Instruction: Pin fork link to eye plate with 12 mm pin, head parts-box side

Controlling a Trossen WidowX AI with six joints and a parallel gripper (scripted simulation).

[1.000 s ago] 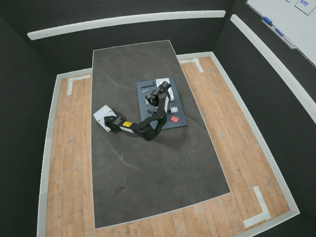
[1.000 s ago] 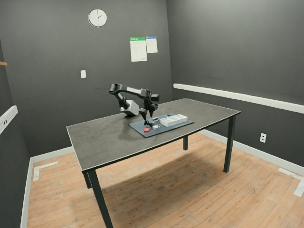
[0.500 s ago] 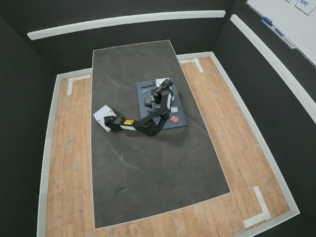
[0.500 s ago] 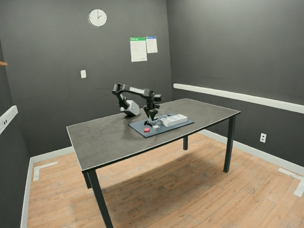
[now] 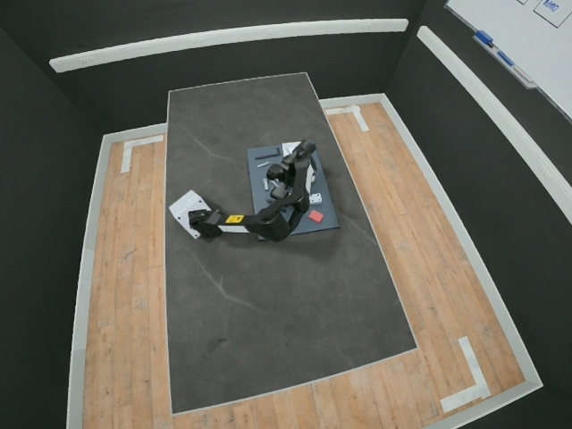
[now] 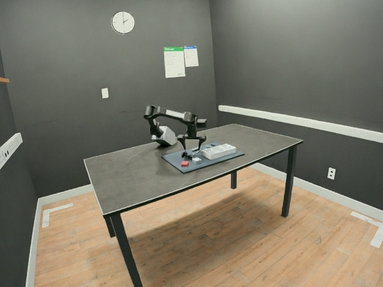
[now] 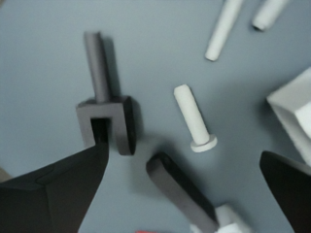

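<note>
My gripper is now 7 cm above the eye plate, 4 cm to the left of it and 2 cm short of it. The rest, counted from my hand: grey block: 10 cm ahead, 6 cm to the right, 6 cm below; red block: 13 cm to the right, 7 cm below, 6 cm ahead; blue-grey mat: 8 cm below, 6 cm to the left, 3 cm ahead.
</note>
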